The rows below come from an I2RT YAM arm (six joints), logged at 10 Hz.
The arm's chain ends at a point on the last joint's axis. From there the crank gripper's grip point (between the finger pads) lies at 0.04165 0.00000 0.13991 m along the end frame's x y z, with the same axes.
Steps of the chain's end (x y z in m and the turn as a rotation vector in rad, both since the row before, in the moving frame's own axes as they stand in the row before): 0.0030 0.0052 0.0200 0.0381 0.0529 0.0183; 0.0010 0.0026 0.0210 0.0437 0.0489 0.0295; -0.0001 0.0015 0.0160 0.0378 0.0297 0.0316; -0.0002 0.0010 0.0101 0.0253 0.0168 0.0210; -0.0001 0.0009 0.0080 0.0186 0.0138 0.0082; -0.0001 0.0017 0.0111 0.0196 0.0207 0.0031; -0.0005 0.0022 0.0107 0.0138 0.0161 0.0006
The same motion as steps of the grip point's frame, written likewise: 0.0104 0.0007 0.0175 0.0381 0.0529 0.0183; 0.0079 -0.0021 0.0187 0.0437 0.0489 0.0295; 0.0041 -0.0024 0.0146 0.0378 0.0297 0.0316; 0.0022 -0.0016 0.0093 0.0253 0.0168 0.0210; 0.0018 -0.0013 0.0074 0.0186 0.0138 0.0082; 0.0028 -0.0009 0.0102 0.0196 0.0207 0.0031; 0.0017 0.0003 0.0100 0.0138 0.0161 0.0006
